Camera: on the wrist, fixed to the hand. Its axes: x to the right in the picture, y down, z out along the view.
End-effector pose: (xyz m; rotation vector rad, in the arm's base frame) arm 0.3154 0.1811 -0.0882 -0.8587 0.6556 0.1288
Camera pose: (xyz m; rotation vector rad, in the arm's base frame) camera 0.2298 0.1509 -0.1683 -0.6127 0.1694 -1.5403
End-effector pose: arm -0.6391 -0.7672 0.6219 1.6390 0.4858 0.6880
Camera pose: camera -0.7240 -0.7157 0.6910 1.1248 2.0094 -0.4084
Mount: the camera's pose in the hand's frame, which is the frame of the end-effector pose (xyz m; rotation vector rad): -0.0170 0.0638 -0.1014 0.5861 0.3400 -1.5353
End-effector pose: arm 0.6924 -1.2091 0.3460 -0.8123 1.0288 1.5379
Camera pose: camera 0.6314 -1.3129 0.3335 -1.0232 0.6479 -0.2014
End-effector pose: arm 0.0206 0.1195 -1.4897 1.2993 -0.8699 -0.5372
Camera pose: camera 0.0839 0.2071 -1.4354 2.4117 0.4895 -1.2118
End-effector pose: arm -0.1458 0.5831 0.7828 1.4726 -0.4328 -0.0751
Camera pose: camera -0.1418 0.6912 0.8370 2.0304 1.1128 -0.9515
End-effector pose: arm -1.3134 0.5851 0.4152 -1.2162 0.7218 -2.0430
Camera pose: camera -1.3826 0.5702 0.3170 0.8110 0.7826 2.4166
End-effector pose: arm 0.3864 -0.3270 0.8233 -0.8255 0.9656 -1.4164
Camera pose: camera 0.3219 -0.2999 0.7246 -0.8614 -0.1076 -3.0091
